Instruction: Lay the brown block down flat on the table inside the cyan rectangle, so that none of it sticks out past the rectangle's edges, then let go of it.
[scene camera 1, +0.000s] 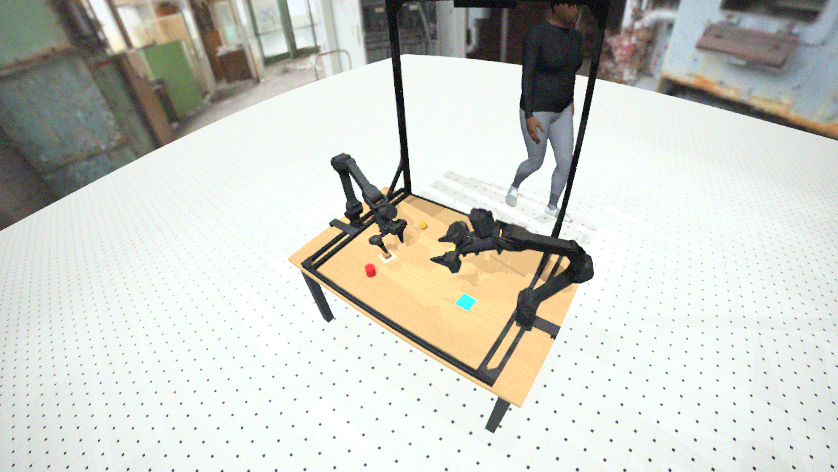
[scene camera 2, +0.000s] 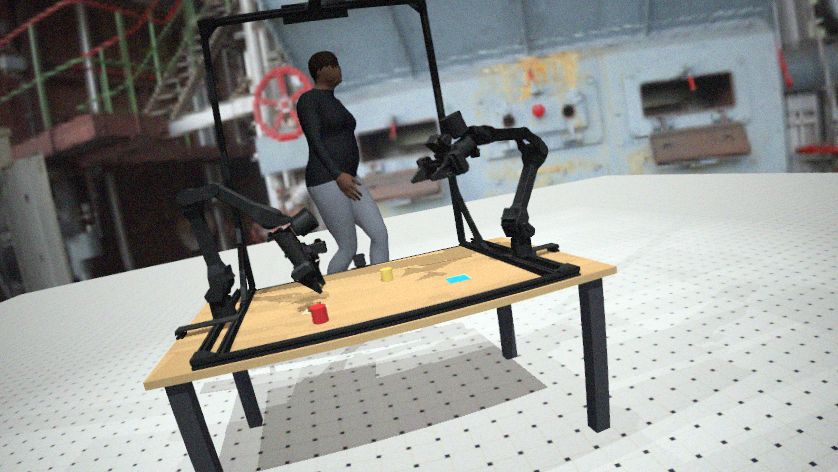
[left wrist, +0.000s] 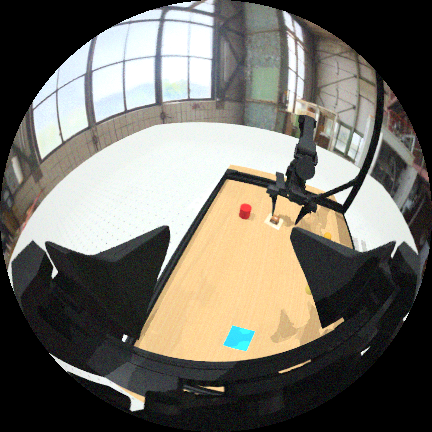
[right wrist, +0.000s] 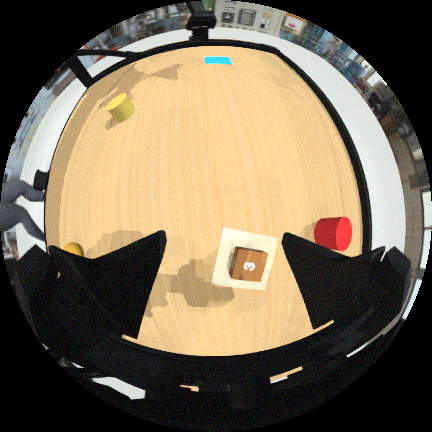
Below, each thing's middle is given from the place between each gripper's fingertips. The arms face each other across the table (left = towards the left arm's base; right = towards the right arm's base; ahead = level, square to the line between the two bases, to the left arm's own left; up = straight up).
Right now my left hand is 4 cm short of the red cylinder (right wrist: 335, 233), 33 cm to the left of it and 29 cm above it. Also, from my left hand: pale square patch (right wrist: 230, 237): 8 cm behind, 35 cm to the right, 31 cm below; then brown block (right wrist: 248, 264): 8 cm behind, 35 cm to the right, 30 cm below.
The brown block is 30 mm ahead of my right hand, 30 mm to the right of it and 40 mm below it. From my right hand the other things lie so: red cylinder: 150 mm ahead, 10 mm to the right, 30 mm below; pale square patch: 30 mm ahead, 30 mm to the right, 50 mm below.
